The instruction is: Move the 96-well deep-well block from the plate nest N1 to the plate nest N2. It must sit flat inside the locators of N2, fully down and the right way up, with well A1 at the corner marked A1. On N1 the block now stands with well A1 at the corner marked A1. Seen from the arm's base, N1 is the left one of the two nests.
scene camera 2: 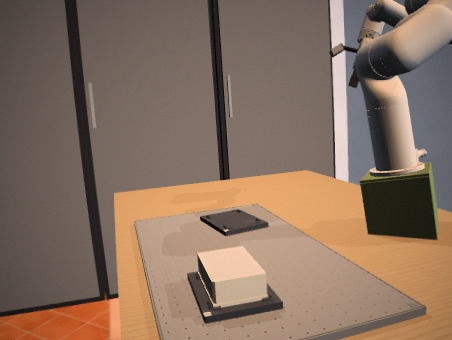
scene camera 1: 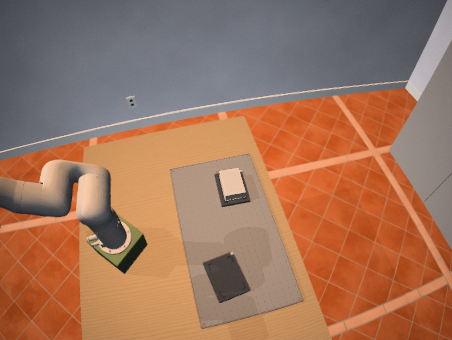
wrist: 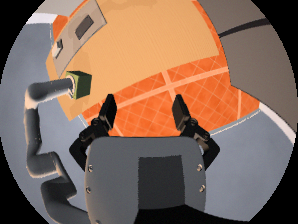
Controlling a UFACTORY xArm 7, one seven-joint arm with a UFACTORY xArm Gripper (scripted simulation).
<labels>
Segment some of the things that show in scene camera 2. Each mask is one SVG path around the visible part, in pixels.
A cream deep-well block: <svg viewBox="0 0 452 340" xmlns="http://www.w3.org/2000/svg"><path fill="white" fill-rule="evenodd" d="M243 246L197 253L198 276L212 307L221 306L222 308L259 301L262 298L268 297L266 272Z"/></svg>
</labels>
